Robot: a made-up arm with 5 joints.
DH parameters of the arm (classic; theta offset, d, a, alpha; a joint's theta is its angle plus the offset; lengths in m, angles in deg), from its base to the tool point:
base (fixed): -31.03 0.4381 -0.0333 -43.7
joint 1: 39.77 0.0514 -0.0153 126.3
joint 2: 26.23 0.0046 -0.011 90
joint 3: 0 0.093 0.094 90
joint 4: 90 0.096 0.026 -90
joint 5: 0 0.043 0.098 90
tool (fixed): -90 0.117 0 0
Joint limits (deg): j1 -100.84..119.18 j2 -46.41..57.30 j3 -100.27..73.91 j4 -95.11..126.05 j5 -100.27..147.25
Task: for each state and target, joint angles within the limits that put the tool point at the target. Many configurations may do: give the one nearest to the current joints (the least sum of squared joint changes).
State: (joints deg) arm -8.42 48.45 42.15 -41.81 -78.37
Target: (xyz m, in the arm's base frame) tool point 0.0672 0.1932 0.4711
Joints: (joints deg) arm -6.77 32.66 28.85 -46.23 -100.27
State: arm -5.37 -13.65 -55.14 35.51 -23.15
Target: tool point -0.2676 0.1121 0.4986
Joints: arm 9.43 -23.62 -56.54 63.11 -5.04
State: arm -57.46 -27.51 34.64 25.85 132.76
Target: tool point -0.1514 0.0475 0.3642
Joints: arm -19.26 -46.41 49.69 30.87 106.44
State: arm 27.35 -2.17 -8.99 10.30 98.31
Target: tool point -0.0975 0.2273 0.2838
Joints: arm 55.79 19.50 -21.87 -18.36 68.13
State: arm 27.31 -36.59 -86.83 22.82 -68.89
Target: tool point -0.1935 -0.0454 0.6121
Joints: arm 33.42 -19.27 -100.27 9.32 -80.66
